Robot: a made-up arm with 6 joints.
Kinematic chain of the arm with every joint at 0, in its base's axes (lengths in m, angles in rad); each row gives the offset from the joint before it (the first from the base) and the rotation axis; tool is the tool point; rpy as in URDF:
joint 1: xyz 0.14 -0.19 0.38 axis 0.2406 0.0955 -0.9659
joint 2: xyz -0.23 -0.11 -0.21 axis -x
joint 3: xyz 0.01 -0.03 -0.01 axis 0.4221 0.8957 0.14
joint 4: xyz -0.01 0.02 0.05 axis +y
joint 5: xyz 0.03 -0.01 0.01 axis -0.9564 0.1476 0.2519
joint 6: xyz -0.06 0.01 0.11 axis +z
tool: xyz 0.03 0.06 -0.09 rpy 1.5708 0 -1.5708
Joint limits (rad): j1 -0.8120..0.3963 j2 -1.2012..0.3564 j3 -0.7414..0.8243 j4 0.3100..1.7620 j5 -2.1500..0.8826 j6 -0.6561..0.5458
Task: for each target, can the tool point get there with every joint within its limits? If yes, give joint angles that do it. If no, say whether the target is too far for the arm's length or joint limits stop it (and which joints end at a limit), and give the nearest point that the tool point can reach.
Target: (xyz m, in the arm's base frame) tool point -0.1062 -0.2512 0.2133
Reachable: yes | joints 0.0339 -0.5295 -0.5118 1.5577 0.5046 -0.0888
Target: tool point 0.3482 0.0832 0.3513
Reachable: no: joint limits stop it (at a limit: joint 1, joint 2, joint 6) | nearest point -0.0190 -0.1719 0.2465 | short by 0.459 m
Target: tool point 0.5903 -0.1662 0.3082
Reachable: no: joint limits stop it (at a limit: joint 1, joint 3, joint 6) | nearest point 0.2181 -0.4073 0.2404 | short by 0.449 m
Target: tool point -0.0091 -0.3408 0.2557
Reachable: yes | joints -0.1500 -0.6404 0.3765 1.0098 -0.2764 0.2417
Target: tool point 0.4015 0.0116 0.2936
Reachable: no: joint limits stop it (at a limit: joint 1, joint 2, joint 3, joint 6) | nearest point 0.1701 -0.3582 0.2543 | short by 0.438 m
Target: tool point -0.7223 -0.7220 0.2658
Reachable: no: too far | nearest point -0.1753 -0.3918 0.2010 | short by 0.642 m
